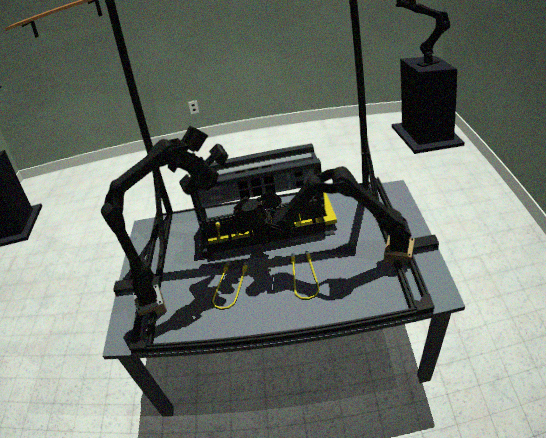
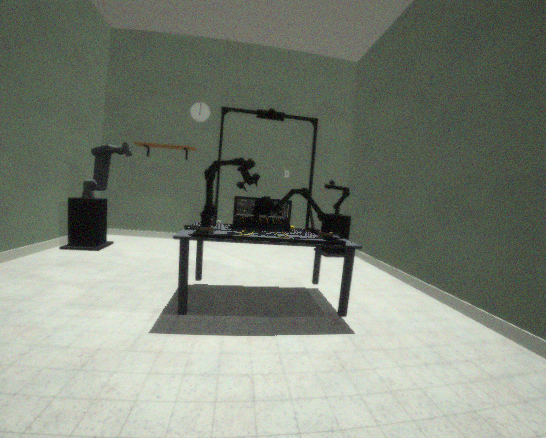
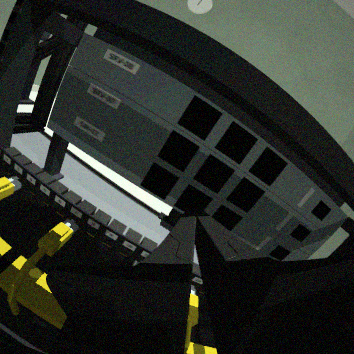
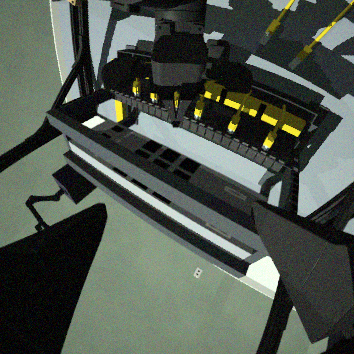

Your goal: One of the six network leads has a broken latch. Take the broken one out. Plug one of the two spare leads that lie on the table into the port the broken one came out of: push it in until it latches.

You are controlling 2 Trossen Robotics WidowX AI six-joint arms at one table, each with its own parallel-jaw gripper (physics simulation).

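Frame: origin at the left arm's base, x ahead, y left, z up, level; millimetres.
Seen in the pictures: left gripper, fingertip midpoint: [image 1: 252, 199] [image 3: 192, 214] [image 4: 175, 126]; right gripper, fingertip midpoint: [image 1: 218, 176] [image 2: 252, 189] [image 4: 180, 209]; left arm's base at its link origin: [image 1: 399, 245] [image 2: 325, 232]; right arm's base at its link origin: [image 1: 147, 297] [image 2: 205, 226].
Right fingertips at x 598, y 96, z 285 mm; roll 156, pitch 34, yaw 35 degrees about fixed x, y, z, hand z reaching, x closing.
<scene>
Pixels of each thing's top centre, then the offset from my right fingertips to it. "*": a spot on its surface instead.
- grey server unit at its top centre: [image 3: 283, 109] [image 4: 125, 171] [image 1: 253, 170] [image 2: 263, 198] dx -56, dy -146, dz -64 mm
- plugged lead at a spot on its surface: [image 3: 191, 316] [image 4: 174, 95] * dx -109, dy -108, dz -236 mm
- black gantry frame at a spot on its surface: [image 1: 360, 87] * dx -395, dy -477, dz +142 mm
A black patch panel [image 1: 228, 230] [image 3: 102, 218] [image 4: 225, 138] stands on the table in front of a grey server unit [image 1: 271, 167] [image 3: 140, 91] [image 4: 158, 168]. Several yellow leads [image 4: 232, 124] [image 3: 53, 240] are plugged into it. My left gripper [image 1: 265, 215] [image 2: 267, 204] [image 3: 192, 214] [image 4: 175, 126] is shut, its fingertips together over the panel's port strip. One plugged lead [image 3: 191, 316] [image 4: 176, 96] shows just under the closed fingers. Two spare yellow leads [image 1: 229, 287] [image 1: 305, 275] [image 4: 309, 49] lie on the table in front. My right gripper [image 1: 207, 145] [image 2: 247, 178] [image 4: 180, 209] is open and empty, high above the server unit's left end.
A black gantry frame [image 1: 360, 87] [image 2: 312, 174] rises behind the table. A rail [image 1: 280, 336] runs along the table's front edge. Another robot arm stands on a black pedestal [image 1: 428, 100] [image 2: 86, 217] on the floor, away from the table.
</scene>
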